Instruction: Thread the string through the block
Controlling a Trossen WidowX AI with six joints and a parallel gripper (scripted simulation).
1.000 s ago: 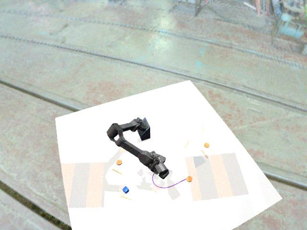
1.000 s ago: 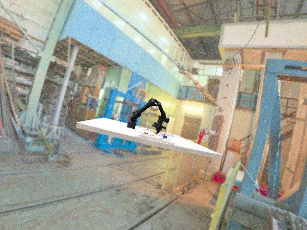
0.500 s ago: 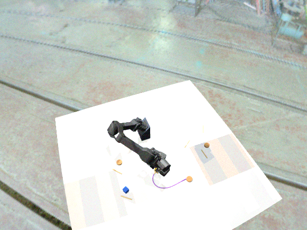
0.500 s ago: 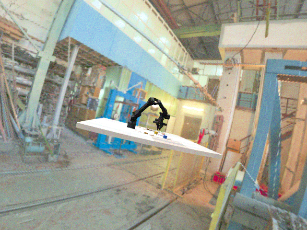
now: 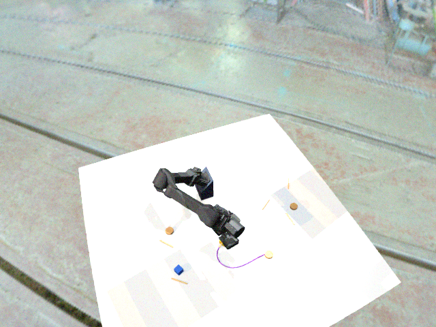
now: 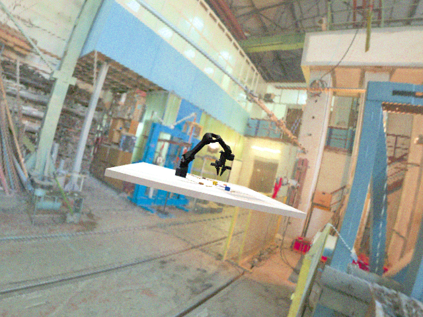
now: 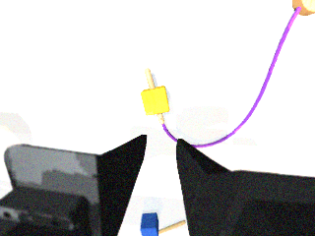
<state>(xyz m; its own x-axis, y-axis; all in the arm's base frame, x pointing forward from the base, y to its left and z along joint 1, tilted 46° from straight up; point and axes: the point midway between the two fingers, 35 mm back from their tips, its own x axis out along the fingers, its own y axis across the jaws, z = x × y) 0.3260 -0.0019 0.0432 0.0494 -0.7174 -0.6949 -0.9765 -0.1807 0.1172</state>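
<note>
Now: the yellow wooden block 70 mm below my gripper tip, 20 mm to the left of it and 10 mm behind it. Also, from my gripper tip: blue cube 220 mm to the right, 70 mm below, 50 mm ahead; then thin wooden stick 80 mm below, 10 mm to the left, 10 mm behind; then round button 190 mm to the left, 120 mm ahead, 80 mm below.
</note>
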